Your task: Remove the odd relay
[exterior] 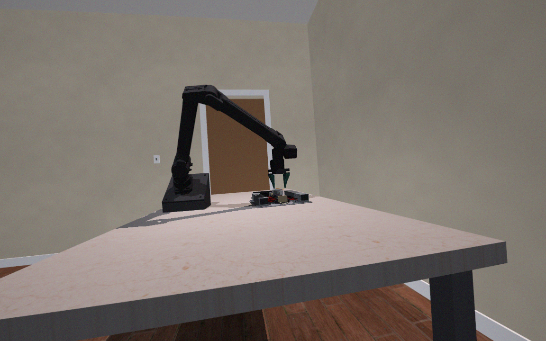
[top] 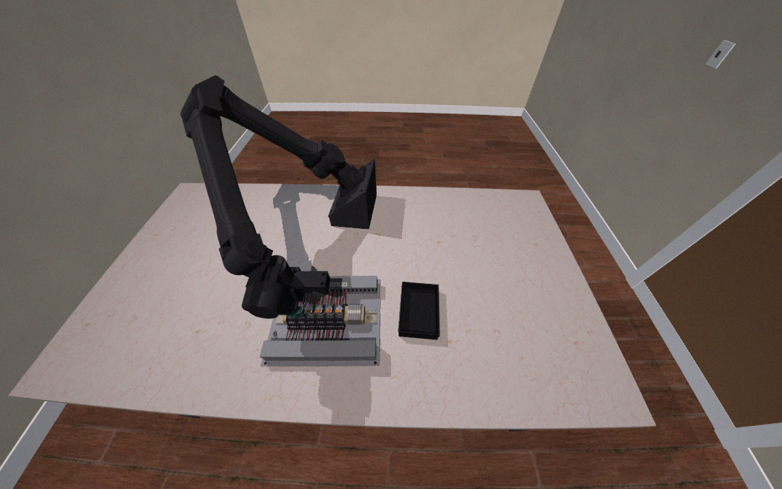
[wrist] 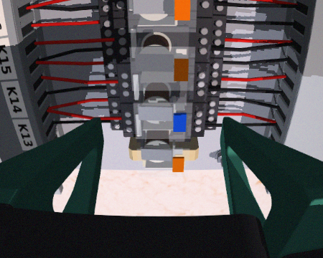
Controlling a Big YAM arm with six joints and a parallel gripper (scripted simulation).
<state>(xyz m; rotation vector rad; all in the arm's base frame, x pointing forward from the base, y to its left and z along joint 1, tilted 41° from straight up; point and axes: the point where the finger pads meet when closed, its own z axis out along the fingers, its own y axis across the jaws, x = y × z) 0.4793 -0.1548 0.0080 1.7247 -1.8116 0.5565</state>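
The clear-cased relay lies 4 cm below my hand. Also, from my hand: black tray (34 cm to the left, 7 cm below, 2 cm behind).
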